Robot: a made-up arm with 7 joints. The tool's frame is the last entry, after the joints. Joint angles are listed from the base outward.
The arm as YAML. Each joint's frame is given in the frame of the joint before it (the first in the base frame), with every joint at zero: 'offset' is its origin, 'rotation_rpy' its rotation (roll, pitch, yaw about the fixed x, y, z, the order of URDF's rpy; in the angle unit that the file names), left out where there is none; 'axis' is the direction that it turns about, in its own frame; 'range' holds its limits. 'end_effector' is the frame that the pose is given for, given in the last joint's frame.
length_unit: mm
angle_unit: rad
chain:
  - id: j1
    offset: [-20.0, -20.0, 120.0]
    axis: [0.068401, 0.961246, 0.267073]
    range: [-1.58, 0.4]
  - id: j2
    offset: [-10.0, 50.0, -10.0]
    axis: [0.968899, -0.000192, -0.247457]
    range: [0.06, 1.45]
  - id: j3
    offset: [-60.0, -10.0, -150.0]
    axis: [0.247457, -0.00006, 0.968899]
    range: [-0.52, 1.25]
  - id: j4
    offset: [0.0, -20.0, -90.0]
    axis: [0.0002, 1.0, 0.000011]
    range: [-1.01, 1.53]
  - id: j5
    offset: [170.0, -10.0, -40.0]
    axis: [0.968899, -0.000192, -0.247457]
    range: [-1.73, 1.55]
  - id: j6
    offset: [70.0, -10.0, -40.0]
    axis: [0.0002, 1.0, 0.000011]
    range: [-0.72, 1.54]
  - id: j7
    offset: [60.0, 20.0, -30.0]
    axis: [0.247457, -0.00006, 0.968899]
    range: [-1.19, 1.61]
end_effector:
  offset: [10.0, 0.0, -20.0]
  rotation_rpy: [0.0, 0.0, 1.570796]
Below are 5 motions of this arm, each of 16 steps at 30 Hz.
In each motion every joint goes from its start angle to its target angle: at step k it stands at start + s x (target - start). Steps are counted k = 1, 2, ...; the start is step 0. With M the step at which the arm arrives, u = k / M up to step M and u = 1 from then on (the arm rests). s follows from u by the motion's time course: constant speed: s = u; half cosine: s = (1 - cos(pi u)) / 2; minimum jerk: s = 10 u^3 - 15 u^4 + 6 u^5.
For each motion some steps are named. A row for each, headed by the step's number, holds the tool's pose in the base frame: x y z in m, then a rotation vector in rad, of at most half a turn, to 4 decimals.
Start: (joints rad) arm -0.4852 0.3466 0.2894 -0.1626 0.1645 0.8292 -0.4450
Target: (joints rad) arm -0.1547 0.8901 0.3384 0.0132 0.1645 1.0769 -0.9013
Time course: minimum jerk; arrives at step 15
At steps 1, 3, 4, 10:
1: 0.3343 0.1518 -0.0807 0.3405 -0.0329 1.4681
3: 0.3290 0.1629 -0.0850 0.3801 -0.0097 1.4613
4: 0.3225 0.1756 -0.0894 0.4251 0.0181 1.4536
10: 0.2432 0.3001 -0.0961 0.8304 0.3507 1.3978

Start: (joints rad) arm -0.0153 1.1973 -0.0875 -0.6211 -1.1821 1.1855 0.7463
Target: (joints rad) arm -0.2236 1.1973 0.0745 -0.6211 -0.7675 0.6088 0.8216
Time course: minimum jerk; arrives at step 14
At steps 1, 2, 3, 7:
1: 0.1466 0.1091 -0.1308 1.1350 0.0649 1.3921
2: 0.1497 0.1093 -0.1295 1.1208 0.0489 1.4057
3: 0.1567 0.1098 -0.1262 1.0876 0.0119 1.4365
7: 0.2171 0.1137 -0.0843 0.7445 -0.3384 1.6733

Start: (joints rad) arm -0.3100 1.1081 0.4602 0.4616 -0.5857 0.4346 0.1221
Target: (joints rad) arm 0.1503 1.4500 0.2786 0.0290 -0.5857 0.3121 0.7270
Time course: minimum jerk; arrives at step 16
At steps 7, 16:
7: 0.2563 0.4203 -0.0153 0.6207 -0.5714 2.2685
16: 0.2423 0.3698 -0.0143 0.8643 -1.0361 2.0822

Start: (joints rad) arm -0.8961 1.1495 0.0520 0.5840 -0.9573 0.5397 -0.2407
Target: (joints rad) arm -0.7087 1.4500 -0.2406 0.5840 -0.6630 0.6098 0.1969
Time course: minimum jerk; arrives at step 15
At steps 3, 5, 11, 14, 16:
3: 0.4156 0.3279 0.0279 -0.0869 -0.0063 1.6888
5: 0.4024 0.3455 0.0211 0.0653 -0.0412 1.7878
11: 0.3335 0.4205 0.0115 0.7795 -0.2995 2.1153
14: 0.3199 0.4328 0.0136 0.9128 -0.3651 2.1500
16: 0.3196 0.4330 0.0137 0.9158 -0.3667 2.1507

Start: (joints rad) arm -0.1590 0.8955 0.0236 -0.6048 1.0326 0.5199 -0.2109
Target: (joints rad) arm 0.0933 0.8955 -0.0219 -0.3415 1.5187 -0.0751 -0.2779
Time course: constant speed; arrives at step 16
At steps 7, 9, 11, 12, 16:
7: 0.2489 0.1302 0.0082 1.3392 -1.6642 0.7088
9: 0.2478 0.1313 -0.0073 1.3865 -1.6613 0.5735
11: 0.2457 0.1327 -0.0238 1.4283 -1.6493 0.4332
12: 0.2441 0.1335 -0.0324 1.4468 -1.6399 0.3615
16: 0.2344 0.1380 -0.0690 1.5041 -1.5789 0.0673

